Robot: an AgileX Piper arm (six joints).
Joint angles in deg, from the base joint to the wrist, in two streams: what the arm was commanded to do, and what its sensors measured. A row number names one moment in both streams.
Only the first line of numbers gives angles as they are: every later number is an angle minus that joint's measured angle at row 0.
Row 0, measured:
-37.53 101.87 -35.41 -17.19 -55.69 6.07
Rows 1 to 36, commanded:
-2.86 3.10 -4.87 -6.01 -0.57 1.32
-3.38 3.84 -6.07 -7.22 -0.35 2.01
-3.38 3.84 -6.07 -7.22 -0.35 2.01
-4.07 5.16 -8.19 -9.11 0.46 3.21
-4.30 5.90 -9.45 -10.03 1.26 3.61
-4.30 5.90 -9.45 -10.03 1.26 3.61
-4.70 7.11 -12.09 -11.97 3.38 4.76
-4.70 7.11 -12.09 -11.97 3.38 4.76
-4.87 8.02 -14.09 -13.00 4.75 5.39
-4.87 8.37 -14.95 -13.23 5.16 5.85
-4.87 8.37 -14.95 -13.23 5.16 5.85
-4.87 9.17 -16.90 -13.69 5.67 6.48
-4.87 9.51 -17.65 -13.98 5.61 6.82
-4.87 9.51 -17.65 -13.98 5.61 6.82
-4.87 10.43 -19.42 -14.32 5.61 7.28
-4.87 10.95 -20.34 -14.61 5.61 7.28
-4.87 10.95 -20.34 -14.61 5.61 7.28
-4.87 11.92 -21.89 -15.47 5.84 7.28
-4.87 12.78 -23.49 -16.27 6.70 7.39
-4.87 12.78 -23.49 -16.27 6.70 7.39
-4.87 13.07 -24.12 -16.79 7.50 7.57
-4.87 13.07 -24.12 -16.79 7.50 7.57
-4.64 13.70 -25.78 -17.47 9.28 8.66
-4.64 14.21 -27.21 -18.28 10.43 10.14
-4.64 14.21 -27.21 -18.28 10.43 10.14
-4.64 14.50 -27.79 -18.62 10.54 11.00
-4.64 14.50 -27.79 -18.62 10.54 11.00
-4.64 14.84 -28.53 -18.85 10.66 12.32
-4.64 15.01 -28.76 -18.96 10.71 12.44
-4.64 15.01 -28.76 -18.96 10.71 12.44
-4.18 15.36 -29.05 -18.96 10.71 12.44
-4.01 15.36 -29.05 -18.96 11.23 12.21
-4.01 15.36 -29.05 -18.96 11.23 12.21
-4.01 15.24 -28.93 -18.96 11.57 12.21
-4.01 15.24 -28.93 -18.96 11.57 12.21
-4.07 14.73 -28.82 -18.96 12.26 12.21
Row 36, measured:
-5.96 15.13 -27.44 -15.70 15.07 12.21
